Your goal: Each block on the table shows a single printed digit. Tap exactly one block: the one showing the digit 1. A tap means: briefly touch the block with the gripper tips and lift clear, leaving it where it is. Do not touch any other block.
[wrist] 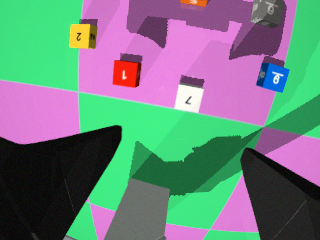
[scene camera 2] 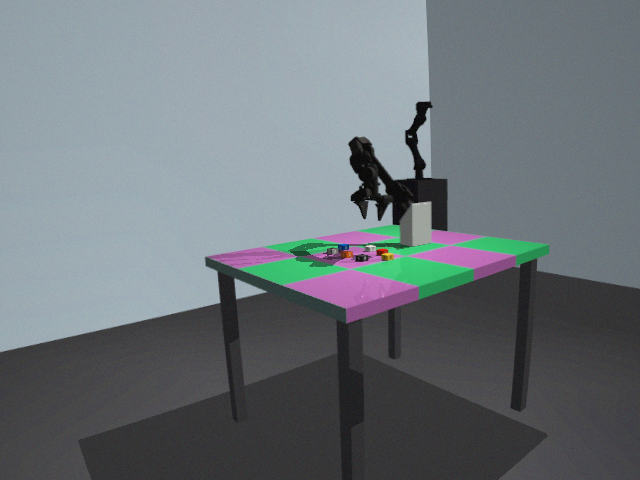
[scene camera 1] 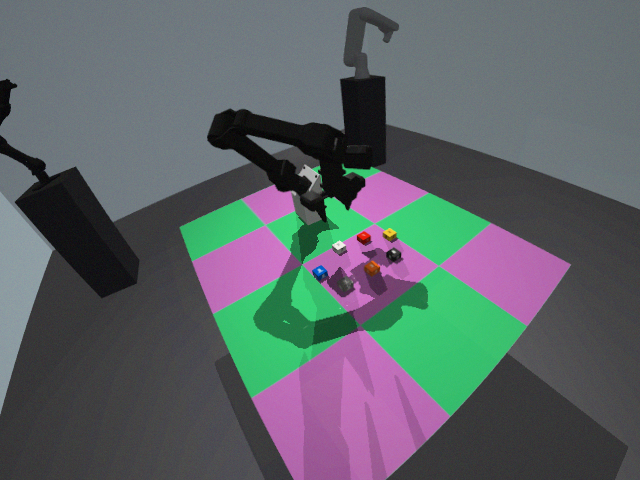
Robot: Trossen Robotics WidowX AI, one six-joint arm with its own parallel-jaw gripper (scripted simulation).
Labels:
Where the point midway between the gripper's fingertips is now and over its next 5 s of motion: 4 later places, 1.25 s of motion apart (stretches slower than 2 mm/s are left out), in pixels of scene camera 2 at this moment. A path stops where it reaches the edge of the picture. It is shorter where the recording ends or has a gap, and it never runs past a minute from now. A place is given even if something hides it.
My gripper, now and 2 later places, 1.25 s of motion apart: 371,220; 378,223; 379,248

